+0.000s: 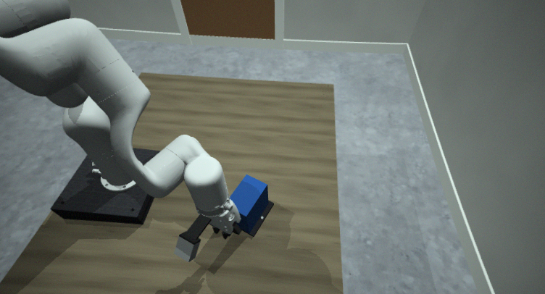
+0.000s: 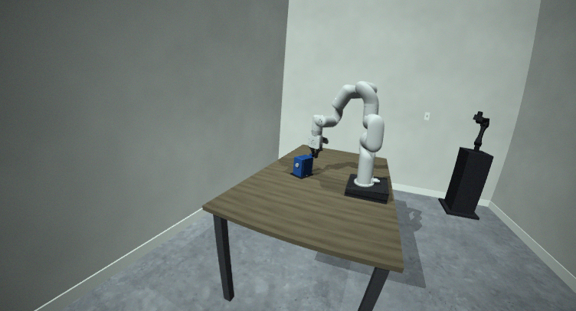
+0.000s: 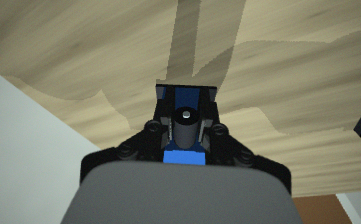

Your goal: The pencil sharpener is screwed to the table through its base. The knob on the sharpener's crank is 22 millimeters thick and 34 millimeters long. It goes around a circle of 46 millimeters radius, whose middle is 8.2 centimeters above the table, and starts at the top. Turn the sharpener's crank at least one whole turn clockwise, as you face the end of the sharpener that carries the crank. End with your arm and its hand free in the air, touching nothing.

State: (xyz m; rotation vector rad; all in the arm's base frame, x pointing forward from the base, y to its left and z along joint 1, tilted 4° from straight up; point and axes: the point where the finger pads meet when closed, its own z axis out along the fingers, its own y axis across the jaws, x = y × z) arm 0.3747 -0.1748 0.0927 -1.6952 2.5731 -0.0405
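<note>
The crank knob lies 2 cm to the left of my hand and 1 cm ahead of it.
</note>
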